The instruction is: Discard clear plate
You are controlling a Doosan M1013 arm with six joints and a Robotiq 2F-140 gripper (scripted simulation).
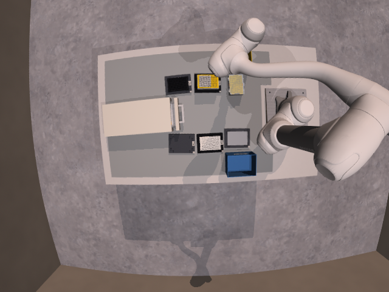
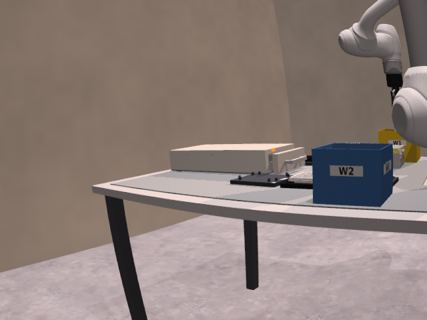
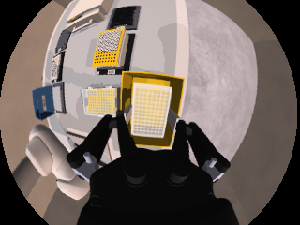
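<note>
The clear plate is 20 mm below my hand. Round my hand: yellow rack: 160 mm ahead, 140 mm to the left, 70 mm below; yellow bin W1: 90 mm below; black plate: 350 mm ahead, 160 mm to the left, 110 mm below.
</note>
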